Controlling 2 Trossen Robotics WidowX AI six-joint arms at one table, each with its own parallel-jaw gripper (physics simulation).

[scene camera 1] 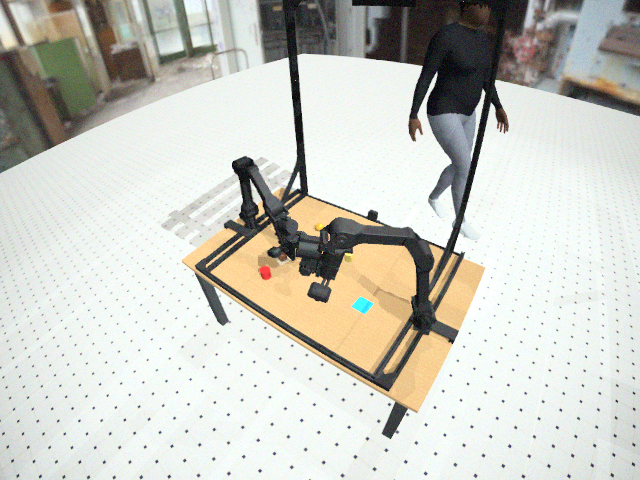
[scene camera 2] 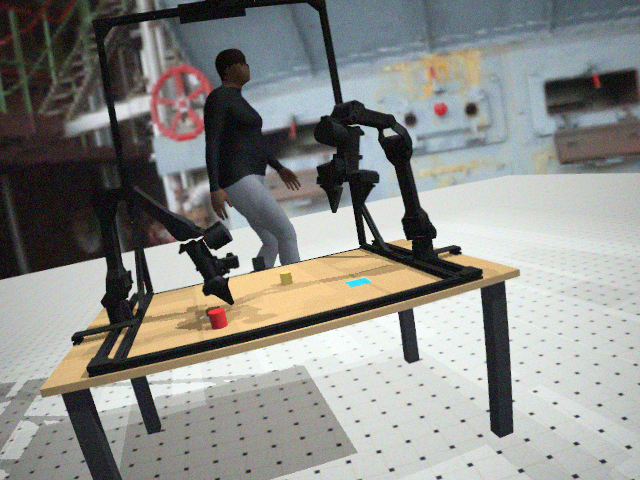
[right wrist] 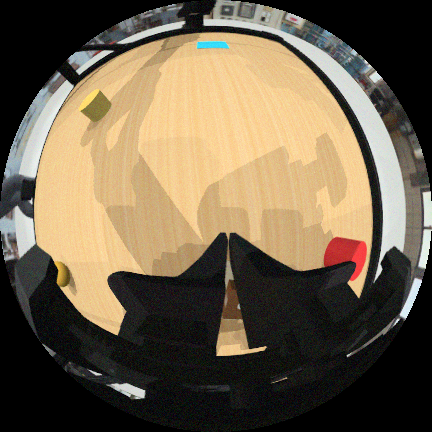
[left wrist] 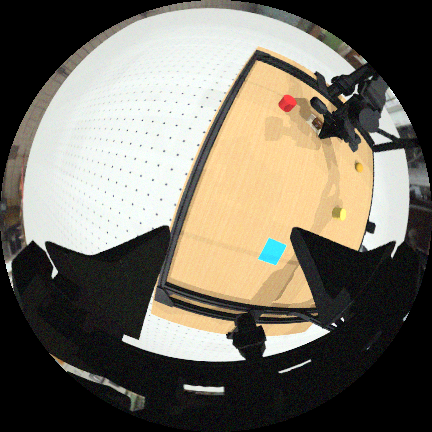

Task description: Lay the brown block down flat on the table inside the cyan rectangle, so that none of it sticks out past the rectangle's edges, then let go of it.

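Places are measured from the left arm's base along level axes (x ahead, y left, z up), in centimetres.
Pixels of known places: left gripper, fingertip midpoint: (scene camera 2: pixel 344 213) (left wrist: pixel 233 232); right gripper, fingertip midpoint: (scene camera 1: pixel 293 260) (scene camera 2: pixel 232 304) (right wrist: pixel 226 237) (left wrist: pixel 318 137); left arm's base, origin of the base link: (scene camera 1: pixel 422 324) (scene camera 2: pixel 424 257) (left wrist: pixel 244 318); right arm's base, origin of the base link: (scene camera 1: pixel 251 225) (scene camera 2: pixel 121 321) (right wrist: pixel 208 390) (left wrist: pixel 330 92).
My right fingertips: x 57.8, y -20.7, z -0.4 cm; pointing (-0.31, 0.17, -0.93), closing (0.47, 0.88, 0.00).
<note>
For each thing: its top centre in the pictures, then the offset to it from my right fingertips. "spot": a spot on its surface instead.
- brown block, middle of its top: (right wrist: pixel 245 305) (left wrist: pixel 318 122) (scene camera 1: pixel 282 255) dy -1.2, dx +5.9, dz +0.4 cm
- cyan rectangle, surface spot: (right wrist: pixel 213 45) (left wrist: pixel 274 245) (scene camera 2: pixel 353 283) (scene camera 1: pixel 358 303) spot: dy +15.0, dx -32.4, dz -1.4 cm
- red cylinder, middle of its top: (right wrist: pixel 358 261) (scene camera 2: pixel 216 311) (left wrist: pixel 289 99) (scene camera 1: pixel 264 269) dy +10.8, dx +8.8, dz +2.7 cm
- yellow cylinder, middle of its top: (right wrist: pixel 88 98) (scene camera 2: pixel 285 272) (left wrist: pixel 342 214) (scene camera 1: pixel 349 252) dy -8.1, dx -23.0, dz +2.4 cm
- small yellow-orange ball, middle of its top: (right wrist: pixel 51 277) (left wrist: pixel 362 166) (scene camera 1: pixel 319 224) dy -24.2, dx -4.4, dz +2.4 cm
The brown block (scene camera 1: pixel 282 256) (left wrist: pixel 316 122) (right wrist: pixel 232 300) sits on a pale patch on the table. In the right wrist view part of it shows through the narrow gap between the fingers, beyond them; it is hidden in scene camera 2. My right gripper (scene camera 2: pixel 232 303) (right wrist: pixel 226 237) is shut with its fingertips almost together, low over the table close to the block, with nothing seen between them. The cyan rectangle (scene camera 1: pixel 362 305) (scene camera 2: pixel 358 282) (left wrist: pixel 272 251) (right wrist: pixel 213 45) lies bare on the table, well away from the block. My left gripper (left wrist: pixel 233 232) is open and empty, high above the table.
A red cylinder (scene camera 1: pixel 265 272) (scene camera 2: pixel 217 318) (left wrist: pixel 287 103) (right wrist: pixel 345 256) stands near the block. A yellow cylinder (scene camera 1: pixel 348 257) (scene camera 2: pixel 285 277) (left wrist: pixel 339 214) (right wrist: pixel 95 106) and a small yellow-orange ball (scene camera 1: pixel 319 226) (left wrist: pixel 359 167) (right wrist: pixel 62 274) are toward the back. A black frame edges the table.
</note>
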